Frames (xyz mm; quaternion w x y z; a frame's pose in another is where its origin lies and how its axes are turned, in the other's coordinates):
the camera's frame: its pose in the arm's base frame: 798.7 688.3 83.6 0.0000 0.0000 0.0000 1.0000
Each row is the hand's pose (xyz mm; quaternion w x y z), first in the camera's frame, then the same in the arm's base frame.
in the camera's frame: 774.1 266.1 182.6 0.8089 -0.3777 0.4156 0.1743
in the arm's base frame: 24.6 422.2 266.2 0.1743 0.4156 0.3777 -0.8089
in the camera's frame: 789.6 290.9 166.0 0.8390 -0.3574 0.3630 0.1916
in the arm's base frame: 9.1 397.4 249.6 0.1916 0.3630 0.3574 -0.8389
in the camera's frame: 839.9 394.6 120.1 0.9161 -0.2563 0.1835 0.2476
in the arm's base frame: -41.2 293.7 203.7 0.2476 0.1835 0.2563 -0.9161
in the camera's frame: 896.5 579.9 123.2 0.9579 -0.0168 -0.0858 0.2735
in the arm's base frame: -97.8 108.4 206.8 0.2735 -0.0858 0.0168 -0.9579
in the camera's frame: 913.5 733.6 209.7 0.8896 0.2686 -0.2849 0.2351
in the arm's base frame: -114.8 -45.3 293.3 0.2351 -0.2849 -0.2686 -0.8896
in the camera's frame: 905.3 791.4 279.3 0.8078 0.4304 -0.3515 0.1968
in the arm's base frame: -106.6 -103.1 362.9 0.1968 -0.3515 -0.4304 -0.8078
